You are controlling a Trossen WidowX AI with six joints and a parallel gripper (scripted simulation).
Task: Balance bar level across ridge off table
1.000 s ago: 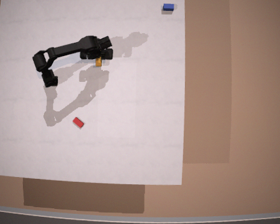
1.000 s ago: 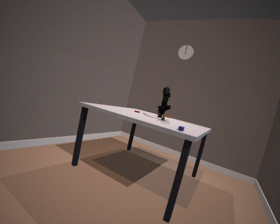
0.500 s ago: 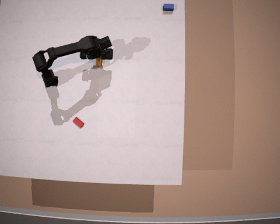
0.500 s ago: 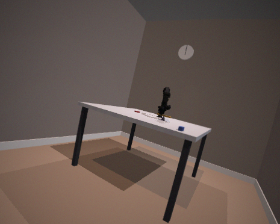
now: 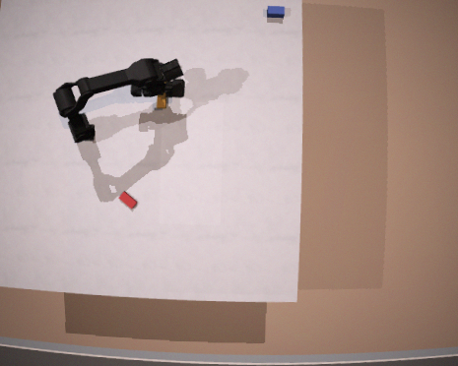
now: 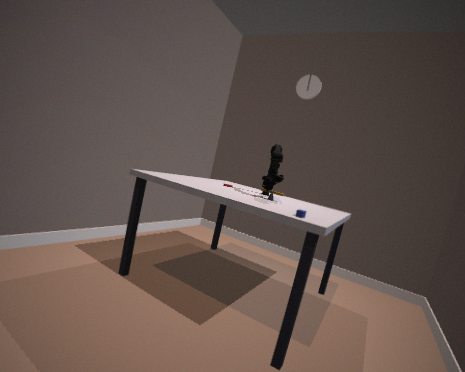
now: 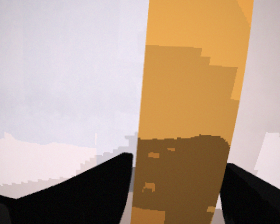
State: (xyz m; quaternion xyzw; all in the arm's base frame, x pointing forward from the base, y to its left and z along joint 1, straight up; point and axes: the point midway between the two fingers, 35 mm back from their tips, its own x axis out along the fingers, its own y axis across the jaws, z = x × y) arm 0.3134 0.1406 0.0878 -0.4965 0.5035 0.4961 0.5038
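Now: gripper tip 3 cm to the right of the orange bar. The rest, counted from my gripper tip: red block 40 cm to the right, 13 cm behind, 5 cm below; then blue block 43 cm ahead, 36 cm to the left, 4 cm below.
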